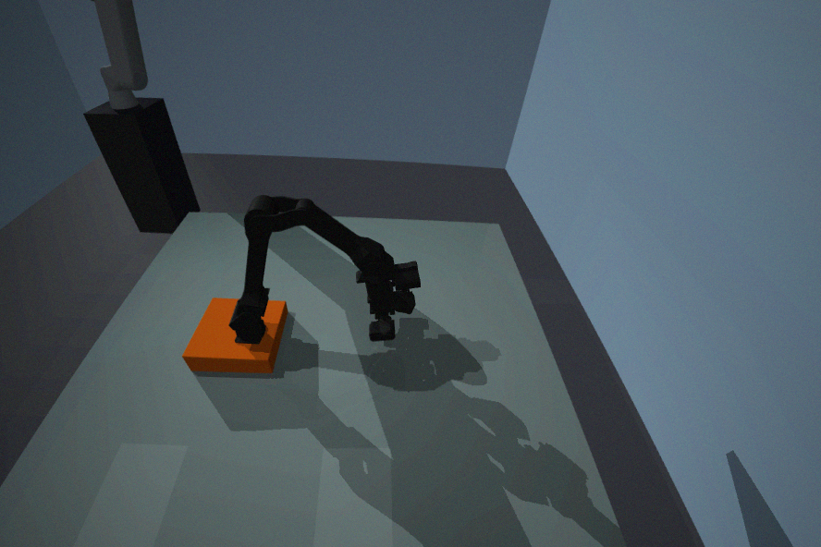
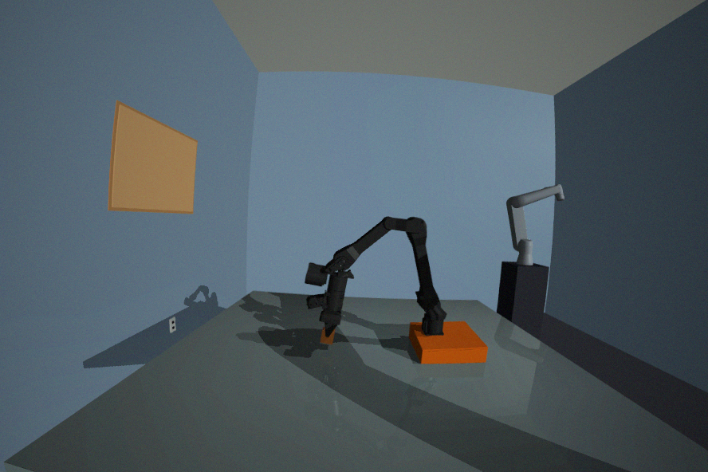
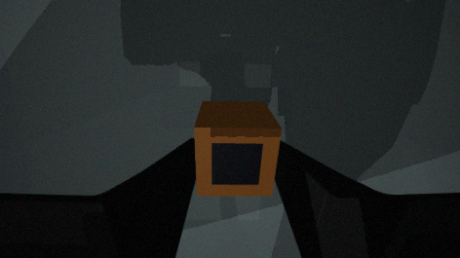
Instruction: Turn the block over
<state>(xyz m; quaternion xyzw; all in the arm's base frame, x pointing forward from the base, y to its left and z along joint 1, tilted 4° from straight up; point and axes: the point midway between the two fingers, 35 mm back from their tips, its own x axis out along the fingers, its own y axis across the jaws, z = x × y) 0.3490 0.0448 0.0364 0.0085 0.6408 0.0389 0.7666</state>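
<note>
My gripper tip is now 1 cm below the orange block.
</note>
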